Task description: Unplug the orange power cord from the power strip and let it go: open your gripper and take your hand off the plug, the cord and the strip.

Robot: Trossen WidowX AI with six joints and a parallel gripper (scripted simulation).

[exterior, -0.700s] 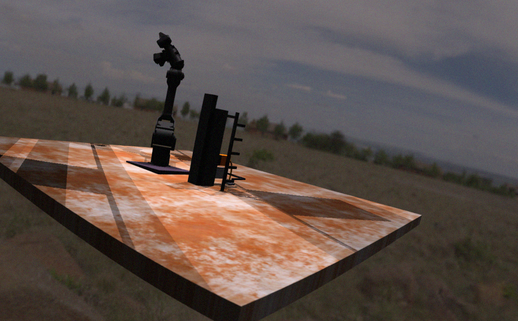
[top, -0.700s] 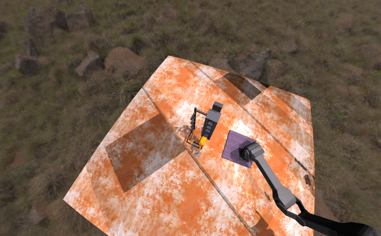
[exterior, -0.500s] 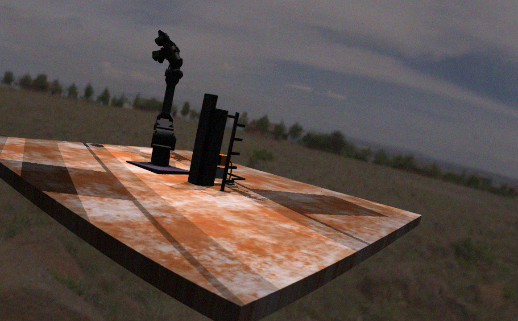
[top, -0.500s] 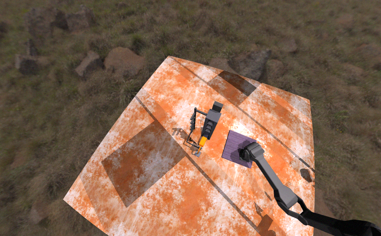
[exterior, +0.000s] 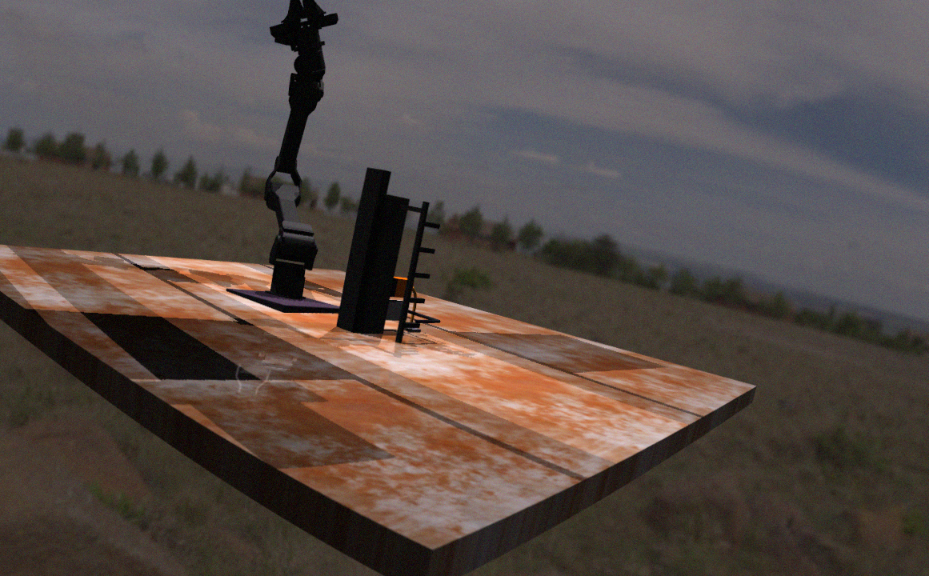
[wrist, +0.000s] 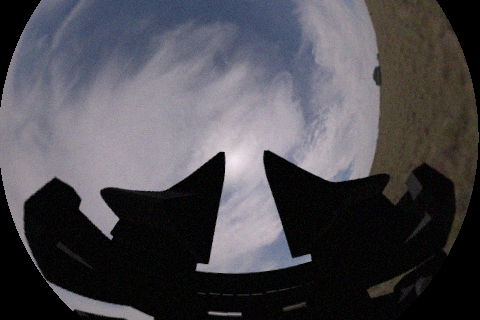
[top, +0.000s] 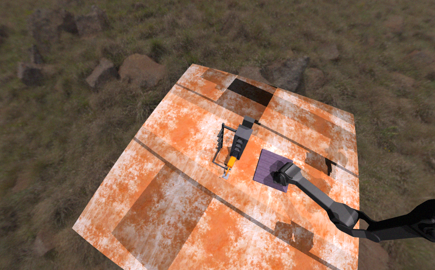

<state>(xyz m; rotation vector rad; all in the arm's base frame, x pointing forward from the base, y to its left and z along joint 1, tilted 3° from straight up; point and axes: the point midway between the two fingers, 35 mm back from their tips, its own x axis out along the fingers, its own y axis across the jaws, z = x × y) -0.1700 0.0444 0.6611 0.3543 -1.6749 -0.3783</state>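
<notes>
Right now my gripper tip is 60 cm above the orange plug, 47 cm short of it and 5 cm to the left of it.
</notes>
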